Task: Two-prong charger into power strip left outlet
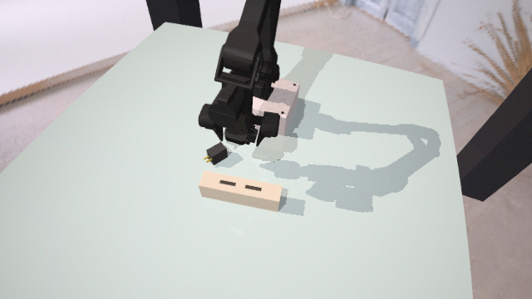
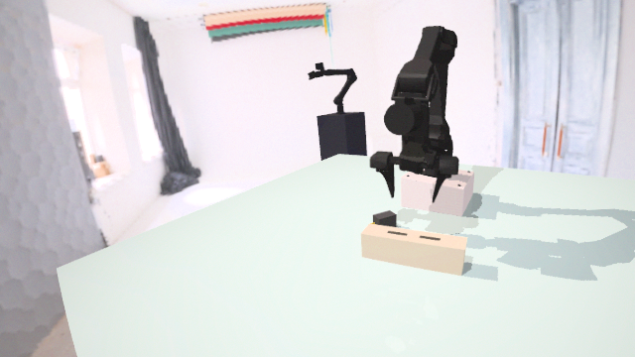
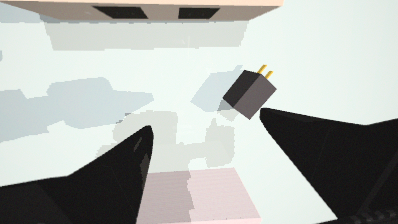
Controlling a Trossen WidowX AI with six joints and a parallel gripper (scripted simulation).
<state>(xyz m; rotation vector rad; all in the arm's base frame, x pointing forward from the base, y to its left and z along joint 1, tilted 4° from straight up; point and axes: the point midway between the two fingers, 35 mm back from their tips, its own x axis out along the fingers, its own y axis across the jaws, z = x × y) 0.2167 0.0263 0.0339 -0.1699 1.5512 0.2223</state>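
Right now the dark charger is 7 cm to the right of my gripper tip, 6 cm below it and 3 cm ahead of it.
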